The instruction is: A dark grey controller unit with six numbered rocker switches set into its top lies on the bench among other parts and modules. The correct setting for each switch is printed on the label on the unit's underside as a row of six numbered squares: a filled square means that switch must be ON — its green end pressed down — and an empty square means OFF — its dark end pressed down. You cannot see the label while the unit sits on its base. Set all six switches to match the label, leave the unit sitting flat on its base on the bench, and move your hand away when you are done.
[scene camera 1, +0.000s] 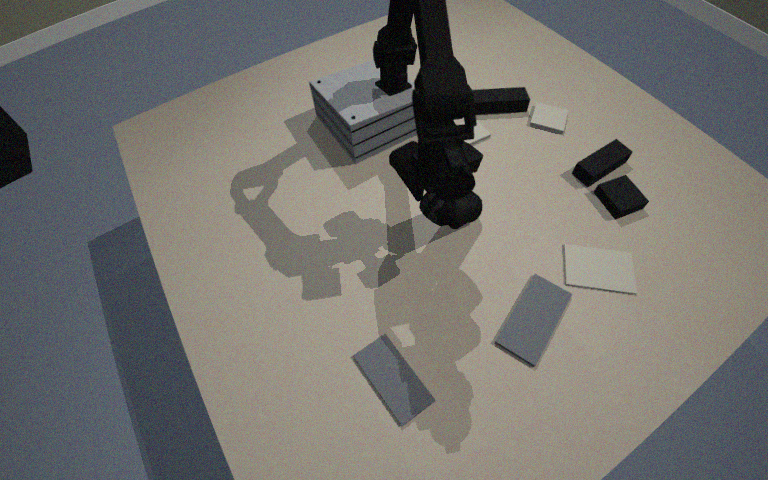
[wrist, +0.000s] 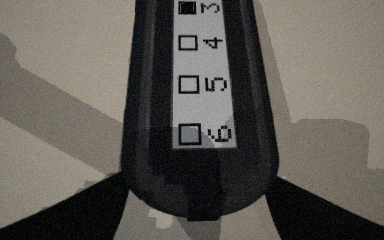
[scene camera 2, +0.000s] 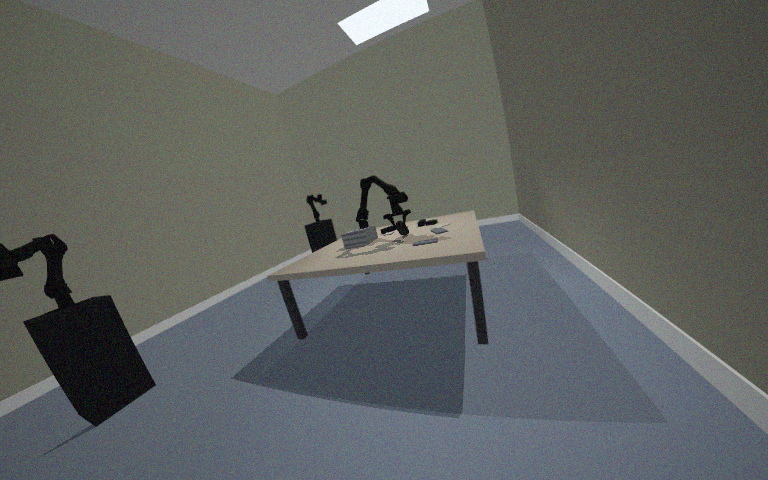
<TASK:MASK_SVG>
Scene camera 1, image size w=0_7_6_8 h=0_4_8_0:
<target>gripper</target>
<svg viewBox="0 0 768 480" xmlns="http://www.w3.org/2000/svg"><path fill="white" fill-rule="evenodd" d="M482 203L472 193L468 193L461 199L445 201L434 212L441 227L447 223L452 229L458 229L480 215ZM463 141L462 149L471 172L476 173L483 159L483 154L471 144ZM412 141L392 151L389 155L389 164L397 171L397 174L418 202L423 197L424 189L429 194L435 192L426 162L418 154L418 143Z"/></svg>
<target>white plate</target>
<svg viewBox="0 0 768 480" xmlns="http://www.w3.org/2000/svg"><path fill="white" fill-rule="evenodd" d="M564 244L565 285L637 294L632 252L618 252Z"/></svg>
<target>dark bar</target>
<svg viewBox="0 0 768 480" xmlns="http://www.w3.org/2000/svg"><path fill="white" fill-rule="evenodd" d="M531 99L525 87L471 90L474 96L475 115L525 112Z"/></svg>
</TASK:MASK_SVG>
